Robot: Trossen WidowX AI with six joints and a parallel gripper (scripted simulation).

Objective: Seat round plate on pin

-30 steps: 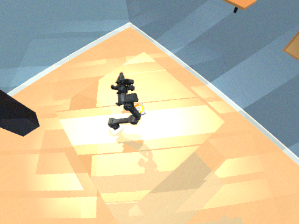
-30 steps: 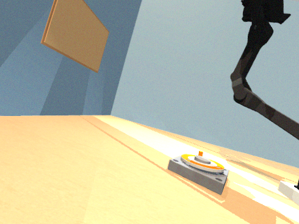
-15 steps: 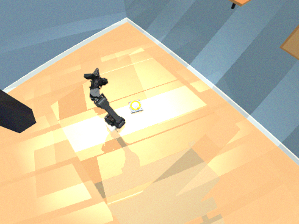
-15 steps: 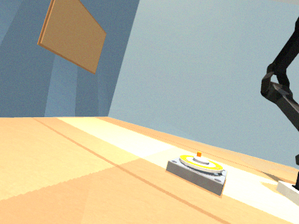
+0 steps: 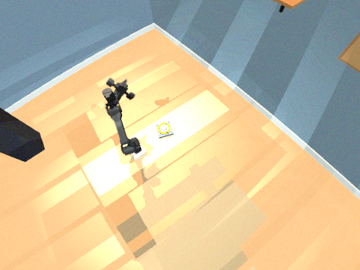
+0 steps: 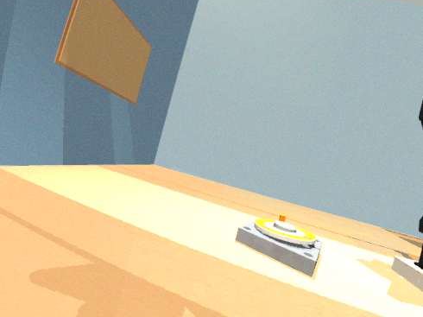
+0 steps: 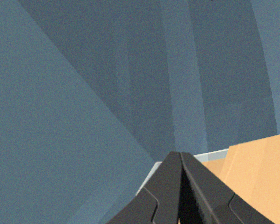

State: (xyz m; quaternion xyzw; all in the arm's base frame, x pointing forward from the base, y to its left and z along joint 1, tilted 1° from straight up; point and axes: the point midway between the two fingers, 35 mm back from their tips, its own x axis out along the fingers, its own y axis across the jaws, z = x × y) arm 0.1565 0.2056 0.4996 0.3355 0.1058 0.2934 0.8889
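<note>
The grey square base lies 9 cm ahead of my gripper tip, 20 cm to the right of it and 50 cm below it.
</note>
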